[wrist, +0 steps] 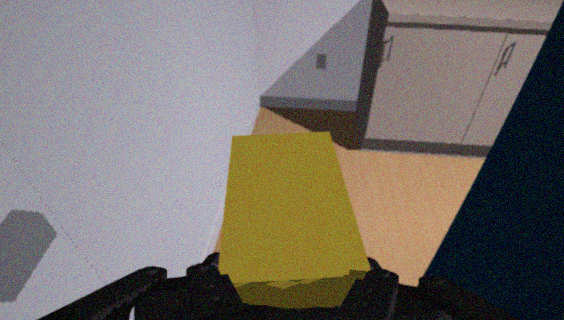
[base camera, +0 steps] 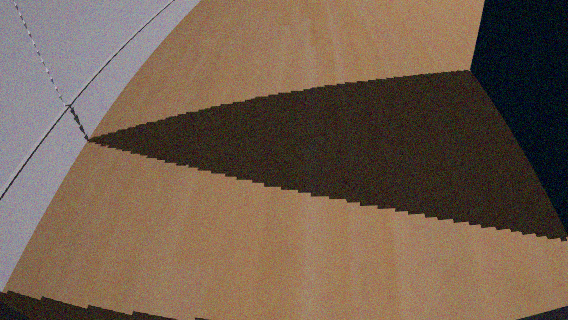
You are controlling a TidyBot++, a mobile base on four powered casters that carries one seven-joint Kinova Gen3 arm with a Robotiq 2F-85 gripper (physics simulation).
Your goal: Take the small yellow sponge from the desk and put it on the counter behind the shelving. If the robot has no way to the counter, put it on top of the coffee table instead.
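Places are measured from the arm's base along level axes (x right, y down, z ahead), in centimetres.
Pixels of known places: gripper, fingertip midpoint: (wrist: pixel 291 264).
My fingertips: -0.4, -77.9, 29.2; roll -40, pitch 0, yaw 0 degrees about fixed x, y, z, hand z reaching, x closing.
Behind a point stands the place of what it marks, as x, y, z.
My gripper (wrist: pixel 291 264) @(-0.4, -77.9, 29.2) is shut on the yellow sponge (wrist: pixel 292 205) @(-0.4, -81.1, 30.4), which sits between the fingers and fills the lower middle of the wrist view. A counter (wrist: pixel 465 21) @(80.6, -49.2, 177.6) with pale cabinet doors below it stands at the upper right of the wrist view, beyond the sponge. A dark blue panel (wrist: pixel 515 200) @(38.9, -52.5, 58.1), perhaps the side of the shelving, rises at the right of the wrist view; a dark upright surface (base camera: pixel 530 65) @(38.3, 26.8, 50.6) also shows at the right of the base camera view. The desk and the coffee table do not show in these views.
A pale wall (wrist: pixel 125 125) @(-42.4, -50.4, 82.6) (base camera: pixel 45 45) @(-44.3, 18.8, 56.7) runs along the left. Wooden floor (wrist: pixel 415 200) @(69.4, 39.7, 143.9) (base camera: pixel 250 240) @(-7.5, 39.6, 31.8) lies between the wall and the dark panel. A dark shadow (base camera: pixel 350 135) @(6.8, 39.6, 49.6) crosses the floor. A grey wall section with an outlet (wrist: pixel 321 61) @(18.3, -0.5, 243.3) is left of the cabinets.
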